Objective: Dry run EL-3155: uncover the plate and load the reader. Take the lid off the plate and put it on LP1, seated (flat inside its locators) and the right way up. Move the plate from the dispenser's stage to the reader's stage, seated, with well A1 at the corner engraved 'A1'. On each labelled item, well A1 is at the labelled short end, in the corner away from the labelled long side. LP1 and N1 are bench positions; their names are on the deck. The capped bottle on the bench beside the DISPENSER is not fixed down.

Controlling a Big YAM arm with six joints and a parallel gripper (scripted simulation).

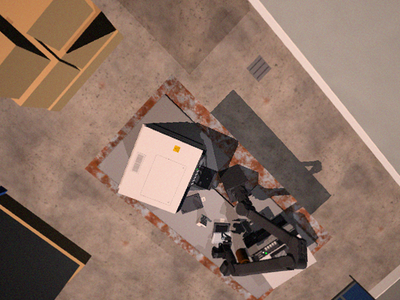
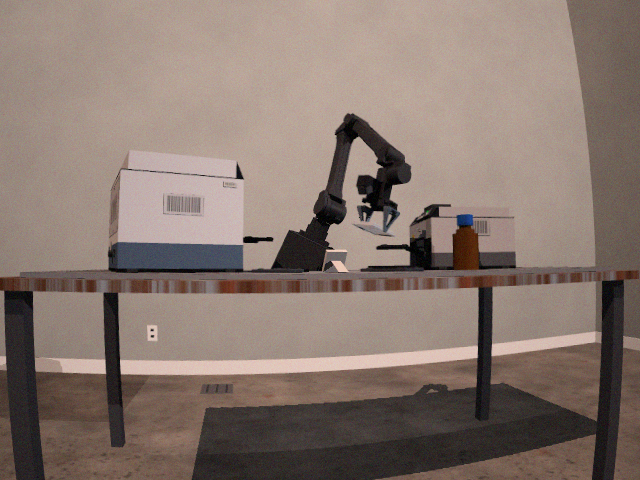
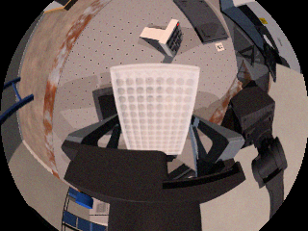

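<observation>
The plate lid is 120 mm below my hand, 50 mm to the left of it and 10 mm ahead of it. Round my hand: brown capped bottle: 310 mm to the left, 20 mm below; then white well plate: right at my hand.
</observation>
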